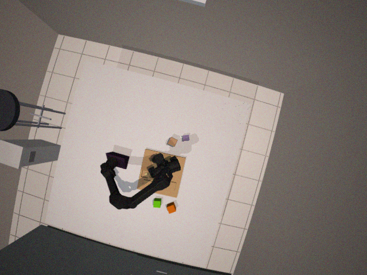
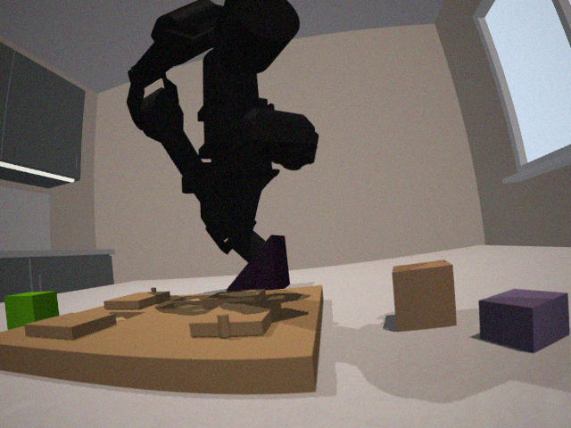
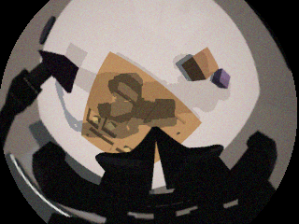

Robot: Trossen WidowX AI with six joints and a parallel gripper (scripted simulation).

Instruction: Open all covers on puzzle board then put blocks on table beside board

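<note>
Right now my gripper tip is 2 cm past the tan puzzle board, 9 cm to the left of it and 6 cm above it. From my gripper tip the other things lie so: brown block: 3 cm ahead, 16 cm to the left, 6 cm below; green block: 3 cm behind, 29 cm to the right, 6 cm below; purple block: 12 cm ahead, 19 cm to the left, 7 cm below.
</note>
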